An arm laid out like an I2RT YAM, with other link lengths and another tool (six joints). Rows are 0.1 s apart.
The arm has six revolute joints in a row. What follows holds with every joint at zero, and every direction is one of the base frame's. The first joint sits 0.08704 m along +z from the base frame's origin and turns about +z. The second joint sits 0.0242 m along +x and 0.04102 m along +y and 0.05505 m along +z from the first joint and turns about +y. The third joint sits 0.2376 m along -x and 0.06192 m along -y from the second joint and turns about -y. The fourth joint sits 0.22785 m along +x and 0.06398 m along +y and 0.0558 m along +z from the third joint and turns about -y. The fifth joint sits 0.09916 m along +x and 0.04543 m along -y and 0.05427 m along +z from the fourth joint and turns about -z. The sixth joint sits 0.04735 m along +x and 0.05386 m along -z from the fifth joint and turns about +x. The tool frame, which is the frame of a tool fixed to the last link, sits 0.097 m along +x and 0.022 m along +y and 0.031 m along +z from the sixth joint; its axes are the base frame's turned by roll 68.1, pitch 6 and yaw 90 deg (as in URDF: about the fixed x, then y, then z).
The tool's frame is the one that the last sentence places.
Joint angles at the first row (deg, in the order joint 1, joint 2, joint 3, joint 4, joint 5, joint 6):
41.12 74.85 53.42 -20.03 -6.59 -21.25
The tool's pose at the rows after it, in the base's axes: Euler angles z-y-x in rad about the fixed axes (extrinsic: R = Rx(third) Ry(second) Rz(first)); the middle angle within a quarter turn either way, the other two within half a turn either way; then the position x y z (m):
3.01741, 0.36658, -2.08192, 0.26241, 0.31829, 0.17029
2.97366, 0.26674, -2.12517, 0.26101, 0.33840, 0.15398
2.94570, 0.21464, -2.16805, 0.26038, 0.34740, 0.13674
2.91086, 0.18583, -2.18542, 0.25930, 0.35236, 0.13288
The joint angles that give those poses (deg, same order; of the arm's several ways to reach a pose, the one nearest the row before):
43.06 86.20 61.75 -23.90 -8.78 -28.46
44.47 93.40 67.56 -26.19 -10.46 -33.29
45.26 97.98 70.39 -27.24 -10.55 -36.46
45.79 99.84 72.42 -28.39 -10.46 -38.92

